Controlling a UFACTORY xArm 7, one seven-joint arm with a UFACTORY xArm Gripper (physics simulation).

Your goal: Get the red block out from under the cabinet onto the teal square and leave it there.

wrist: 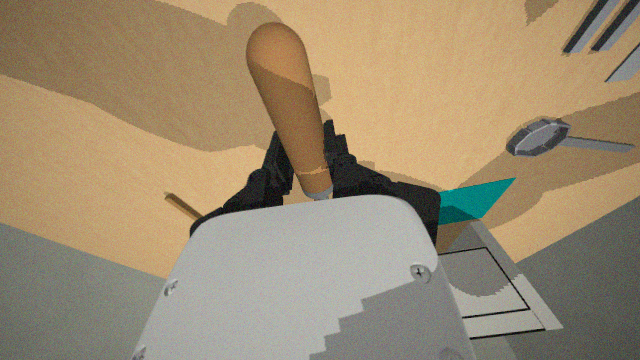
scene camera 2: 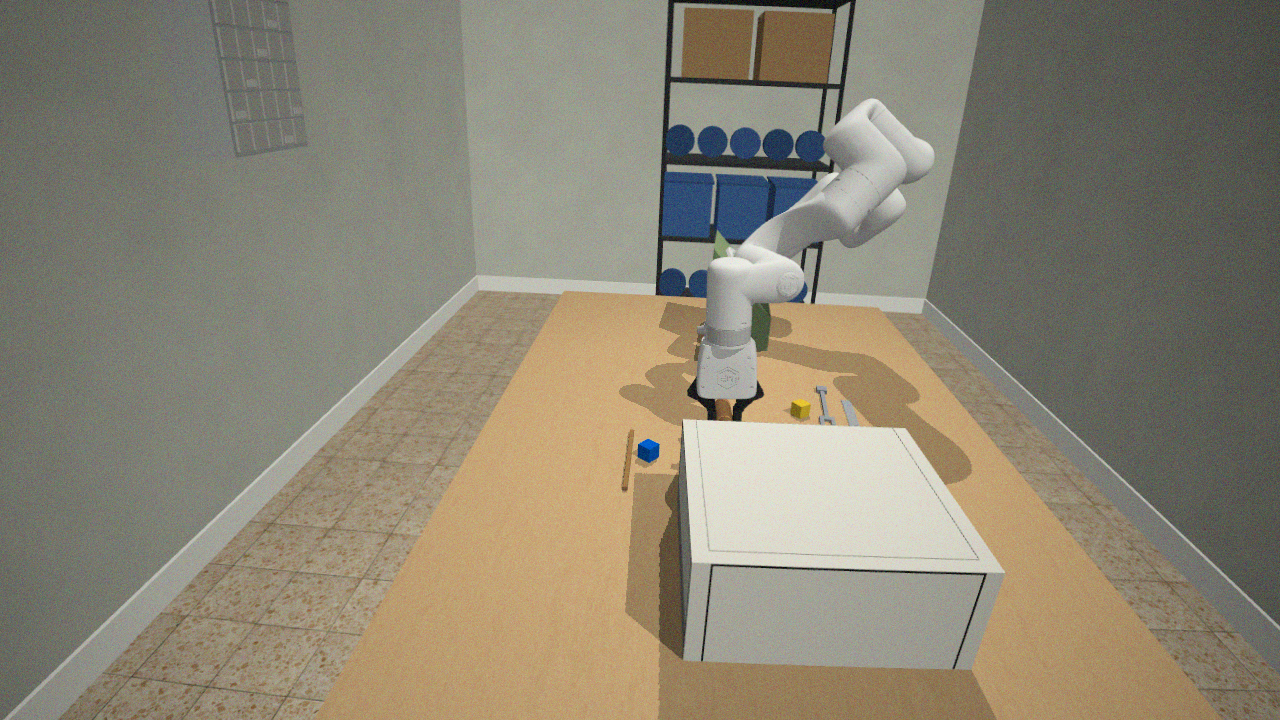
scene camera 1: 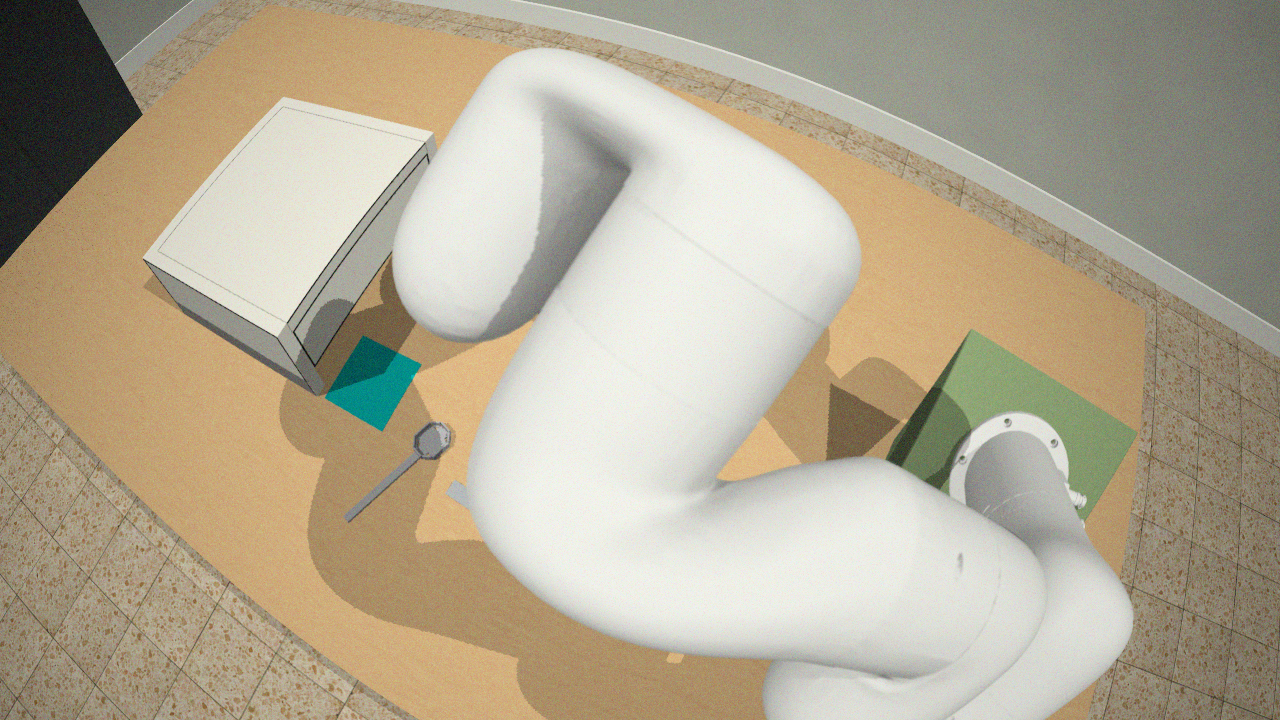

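Seen in the pictures: gripper, fingertip midpoint: (wrist: 308, 140); arm's base at its link origin: (scene camera 1: 1009, 476).
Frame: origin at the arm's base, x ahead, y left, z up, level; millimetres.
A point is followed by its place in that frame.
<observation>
The red block does not show in any view. The white cabinet (scene camera 1: 286, 205) {x 830, y 38, z -25 mm} (scene camera 2: 832, 501) {x 893, y 41, z -25 mm} (wrist: 492, 300) {x 708, y 128, z -58 mm} stands on the table, and the space under it is hidden. The teal square (scene camera 1: 380, 389) {x 635, y 132, z -159 mm} (wrist: 472, 200) {x 639, y 138, z -160 mm} lies flat beside the cabinet's near front corner, partly in shadow. My gripper (scene camera 2: 723, 419) {x 499, y -53, z -156 mm} (wrist: 308, 140) {x 499, y -53, z -156 mm} is shut on the wooden handle (wrist: 282, 80) {x 446, y -53, z -127 mm} of a hook tool, in front of the cabinet. A short grey piece of its rod (wrist: 322, 193) {x 534, y -50, z -128 mm} shows at the handle's end; the rest of the rod and the hook are hidden.
A grey ladle (scene camera 1: 432, 440) {x 544, y 152, z -158 mm} (wrist: 537, 137) {x 543, y 154, z -158 mm} lies near the teal square. A yellow cube (scene camera 2: 800, 409) {x 437, y 90, z -141 mm}, a grey forked tool (scene camera 2: 824, 405) {x 388, y 146, z -154 mm} and a flat blade (scene camera 2: 849, 412) {x 403, y 192, z -159 mm} lie right of the gripper in scene camera 2. A blue cube (scene camera 2: 648, 450) {x 623, y -181, z -137 mm} and thin wooden stick (scene camera 2: 628, 459) {x 629, y -212, z -153 mm} lie left.
</observation>
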